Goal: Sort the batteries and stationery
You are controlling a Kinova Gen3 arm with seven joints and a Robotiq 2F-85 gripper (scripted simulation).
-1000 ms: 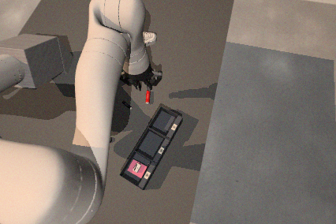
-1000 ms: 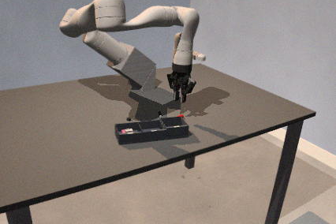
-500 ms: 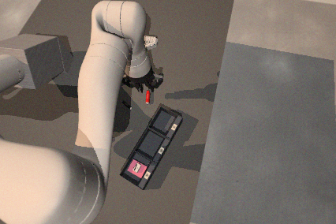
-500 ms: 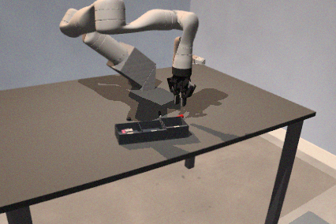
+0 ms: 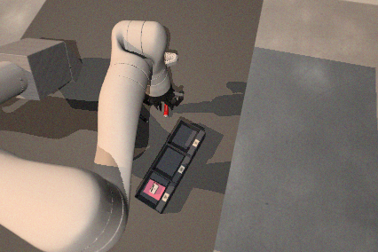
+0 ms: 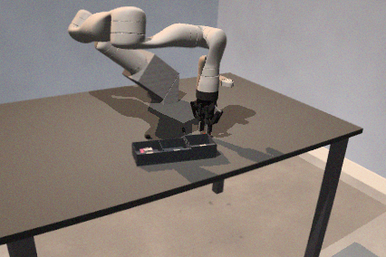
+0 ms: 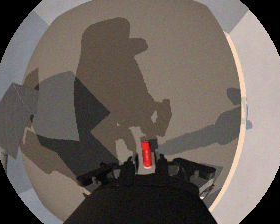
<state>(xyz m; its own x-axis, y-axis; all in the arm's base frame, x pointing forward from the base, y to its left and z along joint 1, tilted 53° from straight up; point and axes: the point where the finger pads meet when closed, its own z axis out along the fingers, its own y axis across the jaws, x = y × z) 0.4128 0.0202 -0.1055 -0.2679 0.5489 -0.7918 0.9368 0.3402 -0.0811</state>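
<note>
The red battery is 30 mm below my hand. Round my hand: dark round thing (70 mm behind, 180 mm to the right, 30 mm below); three joined bins (80 mm ahead, 160 mm to the right, 10 mm below); flat pink piece (60 mm ahead, 240 mm to the right, 20 mm below).
</note>
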